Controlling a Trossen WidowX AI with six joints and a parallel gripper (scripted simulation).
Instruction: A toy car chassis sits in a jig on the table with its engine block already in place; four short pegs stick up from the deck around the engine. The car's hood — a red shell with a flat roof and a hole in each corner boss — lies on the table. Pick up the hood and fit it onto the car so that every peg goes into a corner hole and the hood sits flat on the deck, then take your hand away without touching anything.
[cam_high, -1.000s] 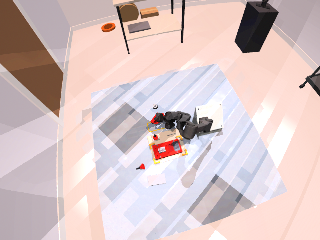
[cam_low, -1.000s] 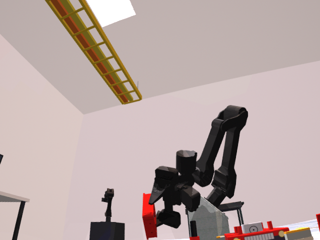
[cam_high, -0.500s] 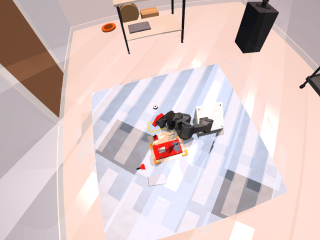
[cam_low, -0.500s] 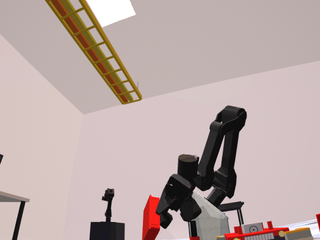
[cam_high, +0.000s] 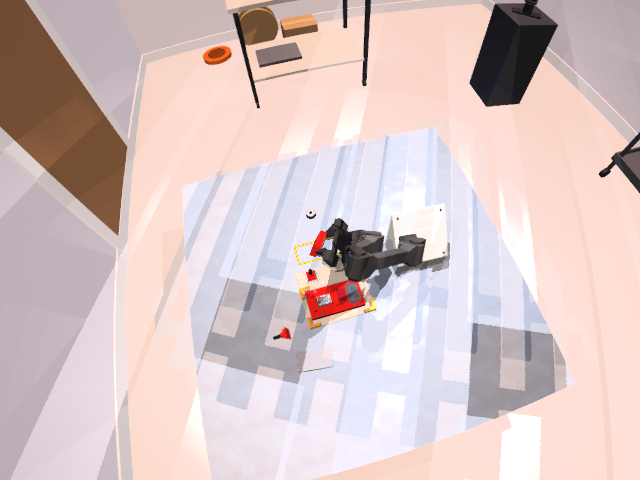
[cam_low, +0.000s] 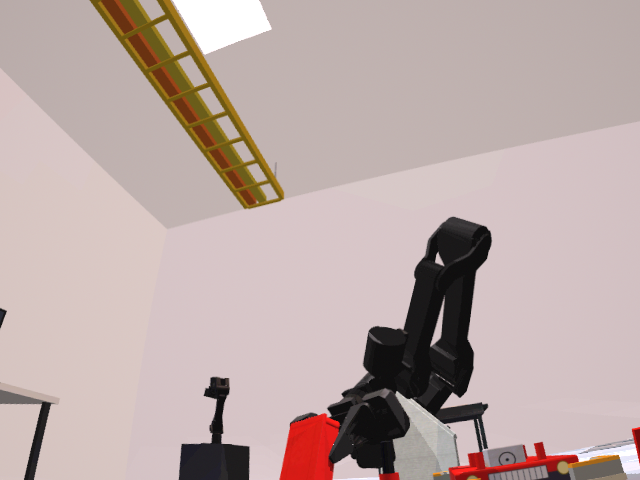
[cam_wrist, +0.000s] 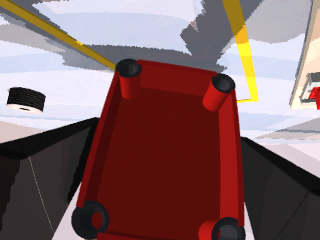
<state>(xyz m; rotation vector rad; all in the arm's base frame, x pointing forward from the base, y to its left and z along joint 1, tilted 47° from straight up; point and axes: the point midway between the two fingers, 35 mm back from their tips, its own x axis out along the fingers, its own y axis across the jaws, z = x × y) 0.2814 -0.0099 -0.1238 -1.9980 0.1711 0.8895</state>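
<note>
Right now the red hood is 1 cm above my gripper tip. Also, from my gripper tip: grey engine block: 2 cm ahead, 22 cm to the left, 2 cm below; then jig: 2 cm behind, 20 cm to the left, 3 cm below.
</note>
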